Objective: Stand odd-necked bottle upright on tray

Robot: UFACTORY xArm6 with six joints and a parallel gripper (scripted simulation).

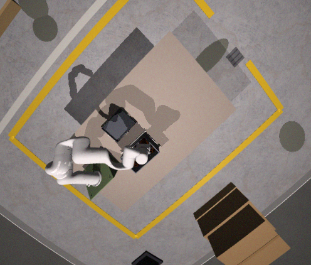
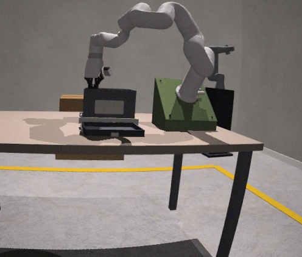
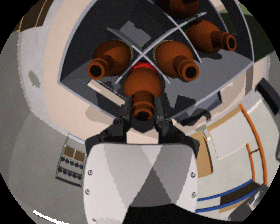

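Now: hand 10 cm above the dark crate, 9 cm past it and 4 cm to the left of it. From my hand the other things lie so: glass bottle 18 cm behind, 9 cm below, 7 cm to the right; then flat dark tray 26 cm to the left, 17 cm below, 6 cm behind.
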